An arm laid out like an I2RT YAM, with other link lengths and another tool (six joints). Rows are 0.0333 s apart.
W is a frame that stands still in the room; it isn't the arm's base.
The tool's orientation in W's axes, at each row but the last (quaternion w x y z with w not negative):
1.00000, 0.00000, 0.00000, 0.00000
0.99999, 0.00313, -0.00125, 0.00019
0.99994, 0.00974, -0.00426, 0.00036
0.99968, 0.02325, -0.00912, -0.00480
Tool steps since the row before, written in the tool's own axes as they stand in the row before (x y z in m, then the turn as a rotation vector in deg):
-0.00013, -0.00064, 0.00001, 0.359, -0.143, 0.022
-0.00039, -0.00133, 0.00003, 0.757, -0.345, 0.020
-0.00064, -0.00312, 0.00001, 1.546, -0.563, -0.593
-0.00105, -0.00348, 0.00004, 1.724, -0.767, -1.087
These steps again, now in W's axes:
-0.00013, -0.00064, 0.00001, 0.359, -0.143, 0.022
-0.00039, -0.00133, 0.00002, 0.757, -0.345, 0.020
-0.00064, -0.00312, -0.00006, 1.551, -0.550, -0.591
-0.00108, -0.00347, -0.00014, 1.737, -0.733, -1.090

